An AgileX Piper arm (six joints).
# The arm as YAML. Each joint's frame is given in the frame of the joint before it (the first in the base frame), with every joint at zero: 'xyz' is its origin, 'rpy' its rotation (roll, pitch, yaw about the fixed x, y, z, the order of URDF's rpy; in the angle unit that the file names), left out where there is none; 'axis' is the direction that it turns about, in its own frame. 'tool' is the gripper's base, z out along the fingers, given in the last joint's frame.
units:
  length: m
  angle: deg
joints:
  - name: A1
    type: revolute
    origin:
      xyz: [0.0, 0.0, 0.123]
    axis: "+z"
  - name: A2
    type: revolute
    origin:
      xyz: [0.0, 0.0, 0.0]
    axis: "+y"
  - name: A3
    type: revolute
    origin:
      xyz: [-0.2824, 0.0, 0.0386]
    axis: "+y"
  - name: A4
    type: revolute
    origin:
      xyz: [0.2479, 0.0, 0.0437]
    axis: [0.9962, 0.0, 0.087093]
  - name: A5
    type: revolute
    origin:
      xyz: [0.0, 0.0, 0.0]
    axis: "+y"
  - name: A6
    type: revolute
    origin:
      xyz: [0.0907, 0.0, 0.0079]
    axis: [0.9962, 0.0, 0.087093]
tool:
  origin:
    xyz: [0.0, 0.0, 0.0]
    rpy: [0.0, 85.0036, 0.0]
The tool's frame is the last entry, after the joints.
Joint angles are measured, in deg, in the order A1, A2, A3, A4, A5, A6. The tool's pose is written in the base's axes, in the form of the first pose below.
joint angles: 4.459 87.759 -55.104 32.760 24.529 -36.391
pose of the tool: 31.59 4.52 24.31; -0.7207 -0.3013 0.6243; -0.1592 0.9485 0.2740; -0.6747 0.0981 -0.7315
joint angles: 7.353 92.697 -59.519 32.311 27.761 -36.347
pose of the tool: 33.16 6.57 23.45; -0.7431 -0.3703 0.5573; -0.2168 0.9212 0.3230; -0.6330 0.1192 -0.7649
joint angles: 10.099 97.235 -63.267 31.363 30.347 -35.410
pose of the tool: 34.39 8.56 22.36; -0.7623 -0.4211 0.4915; -0.2665 0.8962 0.3546; -0.5898 0.1394 -0.7954
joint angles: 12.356 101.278 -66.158 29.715 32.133 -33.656
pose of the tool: 35.29 10.19 21.04; -0.7806 -0.4511 0.4326; -0.3061 0.8794 0.3647; -0.5449 0.1523 -0.8245
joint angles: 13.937 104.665 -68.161 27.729 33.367 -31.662
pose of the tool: 35.91 11.31 19.65; -0.7982 -0.4654 0.3825; -0.3360 0.8709 0.3586; -0.5000 0.1577 -0.8515
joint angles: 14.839 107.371 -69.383 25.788 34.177 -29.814
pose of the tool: 36.31 11.92 18.32; -0.8145 -0.4686 0.3419; -0.3559 0.8692 0.3434; -0.4581 0.1580 -0.8747
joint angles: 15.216 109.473 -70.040 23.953 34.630 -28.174
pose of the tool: 36.58 12.13 17.13; -0.8290 -0.4648 0.3109; -0.3675 0.8719 0.3237; -0.4215 0.1541 -0.8936
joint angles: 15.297 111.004 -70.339 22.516 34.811 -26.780
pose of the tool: 36.75 12.12 16.18; -0.8415 -0.4564 0.2891; -0.3707 0.8770 0.3057; -0.3931 0.1501 -0.9072
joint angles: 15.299 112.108 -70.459 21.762 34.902 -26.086
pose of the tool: 36.85 12.08 15.46; -0.8497 -0.4512 0.2727; -0.3727 0.8800 0.2945; -0.3728 0.1486 -0.9159
